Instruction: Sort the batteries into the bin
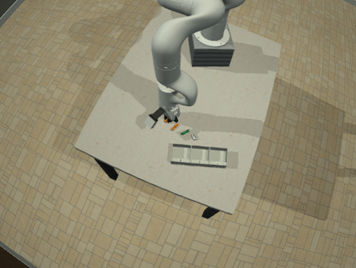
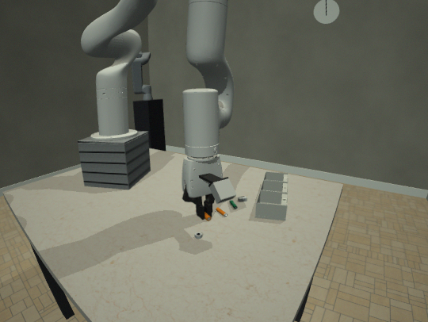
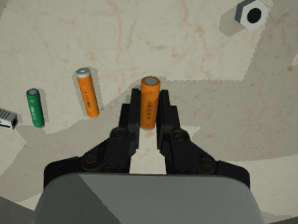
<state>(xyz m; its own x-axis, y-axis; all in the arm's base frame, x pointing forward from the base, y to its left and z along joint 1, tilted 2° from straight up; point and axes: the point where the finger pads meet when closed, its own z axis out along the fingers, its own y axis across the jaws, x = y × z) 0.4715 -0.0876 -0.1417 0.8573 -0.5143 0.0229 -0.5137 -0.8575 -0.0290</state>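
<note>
The thin orange battery is 40 mm to the left of my hand, 30 mm ahead of it and 20 mm below it. The rest, counted from my hand: green battery 90 mm to the left, 40 mm ahead, 20 mm below; then small metal nut 90 mm to the right, 40 mm ahead, 20 mm below; then thick orange battery 20 mm below.
</note>
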